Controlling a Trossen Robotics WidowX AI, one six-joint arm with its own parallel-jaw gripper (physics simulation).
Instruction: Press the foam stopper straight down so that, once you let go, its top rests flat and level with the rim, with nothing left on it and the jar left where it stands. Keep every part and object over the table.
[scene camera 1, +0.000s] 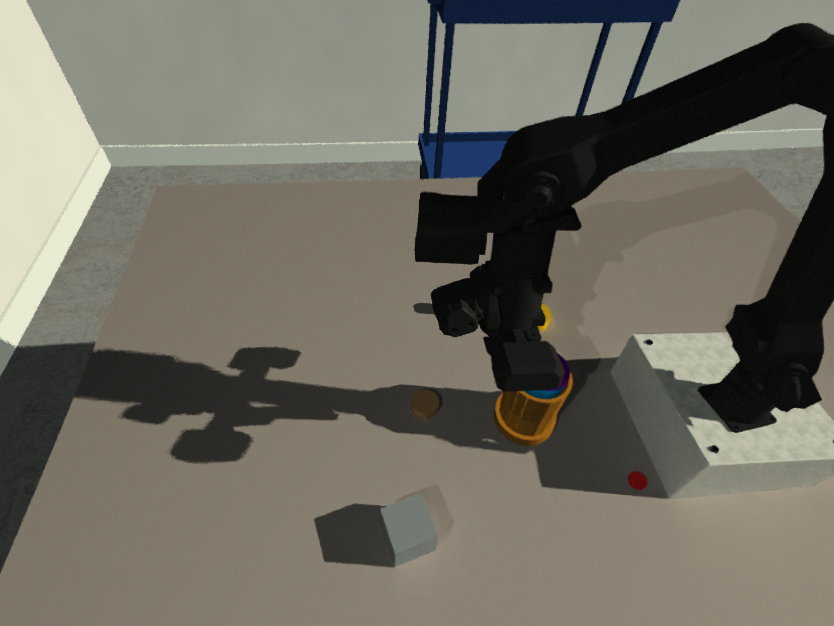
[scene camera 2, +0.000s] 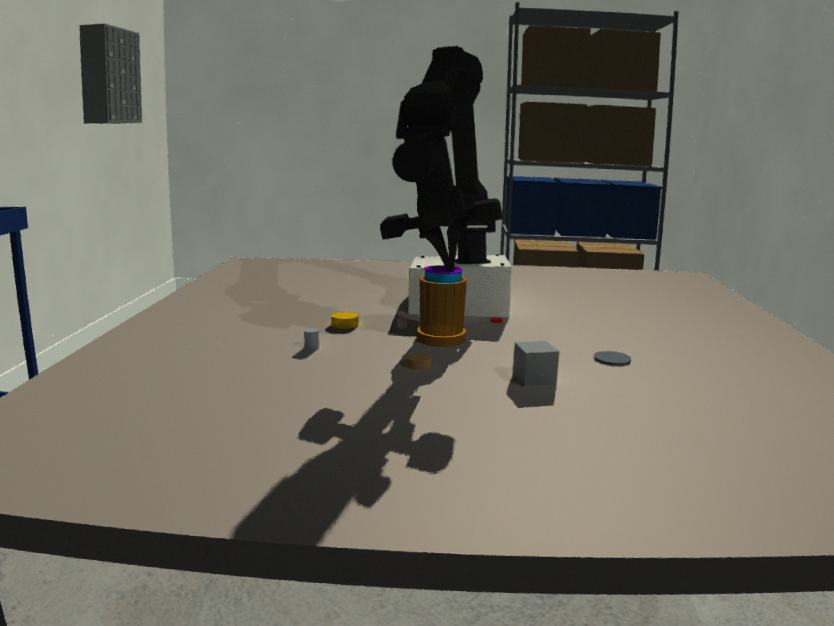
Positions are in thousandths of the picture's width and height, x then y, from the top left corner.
Labels:
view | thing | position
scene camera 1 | my gripper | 601, 603
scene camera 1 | orange ribbed jar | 632, 669
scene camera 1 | grey cube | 490, 844
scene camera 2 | my gripper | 541, 434
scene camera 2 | orange ribbed jar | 531, 470
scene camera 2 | grey cube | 642, 581

